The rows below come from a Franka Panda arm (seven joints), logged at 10 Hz.
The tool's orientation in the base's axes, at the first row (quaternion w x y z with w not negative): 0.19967, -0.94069, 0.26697, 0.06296
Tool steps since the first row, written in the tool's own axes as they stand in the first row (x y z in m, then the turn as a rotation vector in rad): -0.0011, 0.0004, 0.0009, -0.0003, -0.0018, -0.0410; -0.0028, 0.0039, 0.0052, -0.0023, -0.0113, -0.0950; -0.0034, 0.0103, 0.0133, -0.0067, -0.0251, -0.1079; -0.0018, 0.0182, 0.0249, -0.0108, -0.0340, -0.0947; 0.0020, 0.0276, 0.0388, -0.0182, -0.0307, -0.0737; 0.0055, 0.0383, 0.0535, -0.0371, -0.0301, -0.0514
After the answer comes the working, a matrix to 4 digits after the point.
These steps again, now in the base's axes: -0.0012, 0.0006, -0.0007, 0.0012, -0.0152, 0.0381; -0.0045, 0.0004, -0.0054, 0.0051, -0.0290, 0.0911; -0.0085, -0.0009, -0.0149, 0.0088, -0.0214, 0.1085; -0.0114, -0.0031, -0.0285, 0.0099, -0.0072, 0.1005; -0.0133, -0.0065, -0.0453, 0.0016, 0.0024, 0.0818; -0.0162, -0.0105, -0.0631, -0.0150, 0.0201, 0.0655
The tool's axes in the first row as the columns of a matrix, in the base's axes (rounded; the answer above uses it unrounded):
0.8495, -0.5274, -0.0118
-0.4771, -0.7777, 0.4093
-0.2251, -0.3420, -0.9123

